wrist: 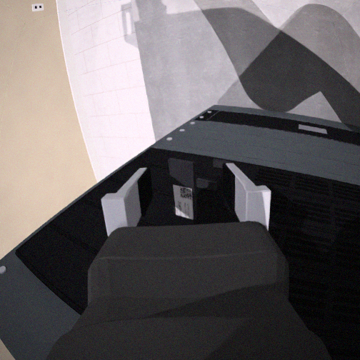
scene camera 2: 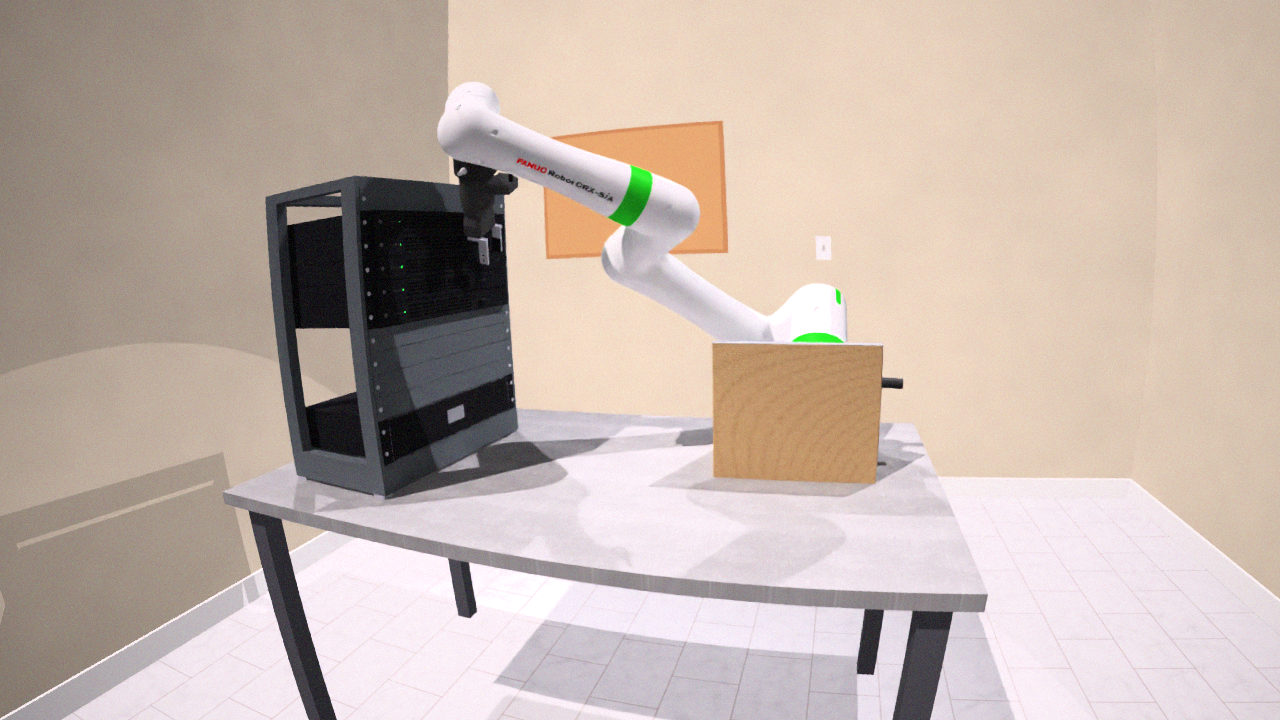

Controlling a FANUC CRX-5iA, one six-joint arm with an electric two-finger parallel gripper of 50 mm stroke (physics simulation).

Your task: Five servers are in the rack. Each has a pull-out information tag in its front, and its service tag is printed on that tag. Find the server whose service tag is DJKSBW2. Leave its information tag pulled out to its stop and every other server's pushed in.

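Pixels of known places: gripper, fingertip midpoint: (scene camera 2: 491,256); arm's base at its link origin: (scene camera 2: 816,386).
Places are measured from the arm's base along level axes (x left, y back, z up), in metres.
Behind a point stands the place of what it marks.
Observation:
The dark rack (scene camera 2: 357,358) @[x 0.351, y -0.830, z 0.115 m] (wrist: 260,145) stands at the left of the table, with black servers (scene camera 2: 438,277) @[x 0.145, y -0.762, z 0.251 m] (wrist: 310,215) stacked in its upper part. In the wrist view a dark information tag (wrist: 181,171) stands out from a server front, and its white label (wrist: 183,202) with a square code faces the camera. The label's print is too small to read. My gripper (scene camera 2: 491,245) @[x 0.009, y -0.705, z 0.286 m] (wrist: 186,180) is open and empty, at the upper right of the rack front; in the wrist view the tag shows between its two light fingers. The other servers' tags cannot be made out.
Below the servers are grey blank panels (scene camera 2: 438,344) @[x 0.141, y -0.777, z 0.108 m] and a black unit (scene camera 2: 411,436) @[x 0.257, y -0.791, z -0.063 m] with a pale plate (scene camera 2: 455,413) @[x 0.106, y -0.772, z -0.053 m] (wrist: 312,129). A wooden board (scene camera 2: 796,411) @[x 0.103, y -0.041, z -0.025 m] stands upright on the grey table (scene camera 2: 626,537) @[x 0.384, y -0.304, z -0.167 m], in front of the arm's base.

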